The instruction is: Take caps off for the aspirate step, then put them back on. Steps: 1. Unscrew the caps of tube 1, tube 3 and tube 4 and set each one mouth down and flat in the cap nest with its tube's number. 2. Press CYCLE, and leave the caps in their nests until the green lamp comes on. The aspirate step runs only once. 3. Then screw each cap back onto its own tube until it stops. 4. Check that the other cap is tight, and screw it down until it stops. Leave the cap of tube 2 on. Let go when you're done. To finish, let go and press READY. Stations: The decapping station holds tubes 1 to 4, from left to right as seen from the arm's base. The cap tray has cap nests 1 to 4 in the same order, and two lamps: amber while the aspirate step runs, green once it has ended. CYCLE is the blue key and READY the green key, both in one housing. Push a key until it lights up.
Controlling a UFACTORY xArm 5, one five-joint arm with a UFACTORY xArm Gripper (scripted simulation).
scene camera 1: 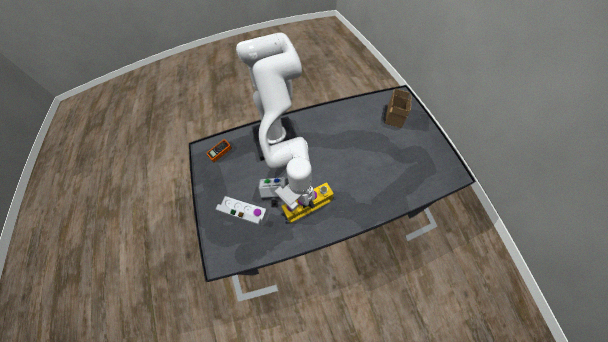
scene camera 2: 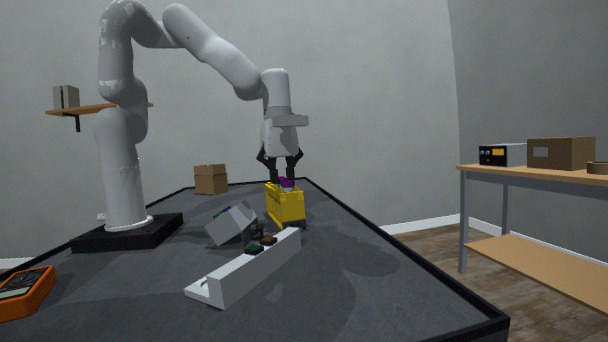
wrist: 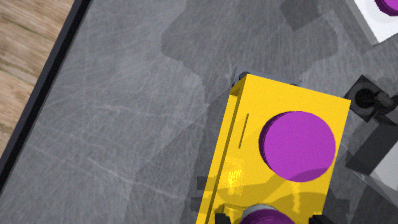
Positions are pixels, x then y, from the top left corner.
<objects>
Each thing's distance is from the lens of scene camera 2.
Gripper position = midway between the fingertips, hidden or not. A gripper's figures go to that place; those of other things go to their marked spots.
my gripper (scene camera 2: 282,182): 0.70 m
cardboard box (scene camera 2: 208,180): 1.38 m
grey key housing (scene camera 2: 241,218): 0.59 m
The marked spots on the grey key housing and the cardboard box are 0.81 m apart.
</objects>
